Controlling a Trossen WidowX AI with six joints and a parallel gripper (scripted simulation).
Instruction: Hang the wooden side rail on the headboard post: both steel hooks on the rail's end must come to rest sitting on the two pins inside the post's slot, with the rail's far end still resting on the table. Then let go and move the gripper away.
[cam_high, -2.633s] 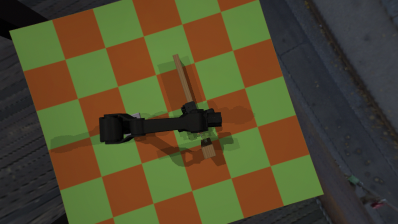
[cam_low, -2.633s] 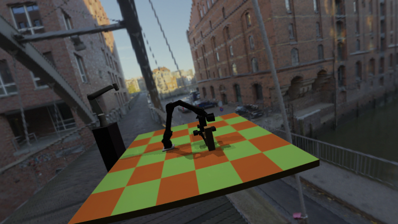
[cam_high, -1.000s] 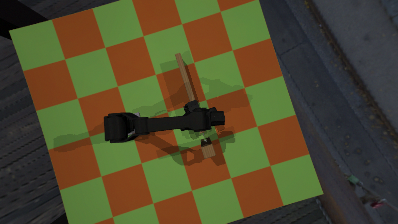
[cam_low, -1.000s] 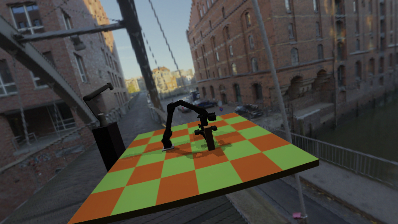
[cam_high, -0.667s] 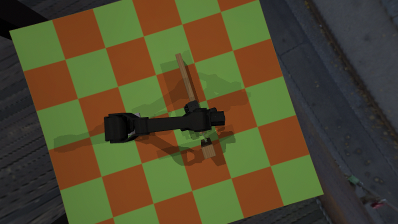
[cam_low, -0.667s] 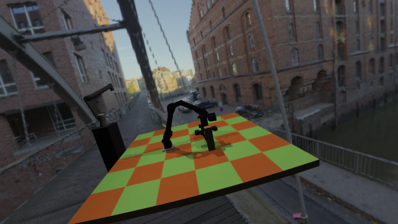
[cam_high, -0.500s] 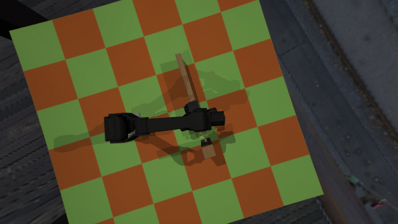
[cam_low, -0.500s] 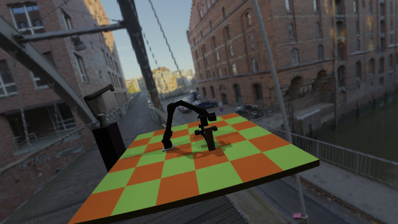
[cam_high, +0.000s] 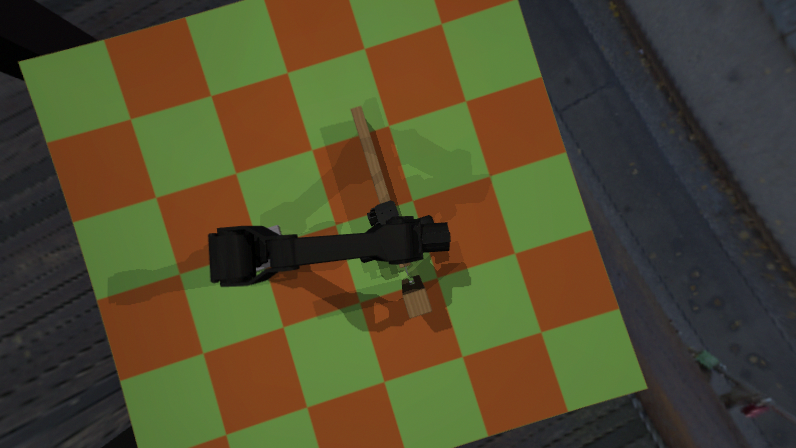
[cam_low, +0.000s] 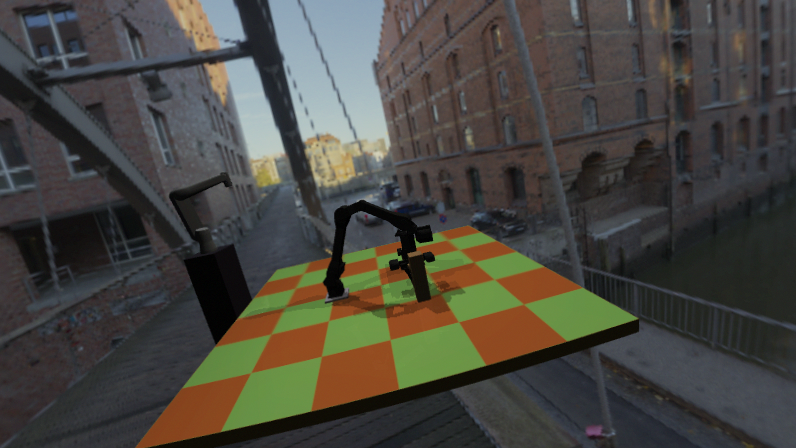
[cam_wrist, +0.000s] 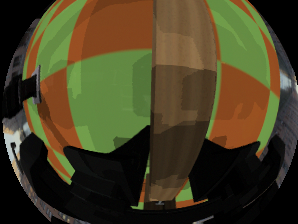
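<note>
The headboard post is 20 mm ahead of my gripper tip, 130 mm to the right of it and 60 mm above it.
</note>
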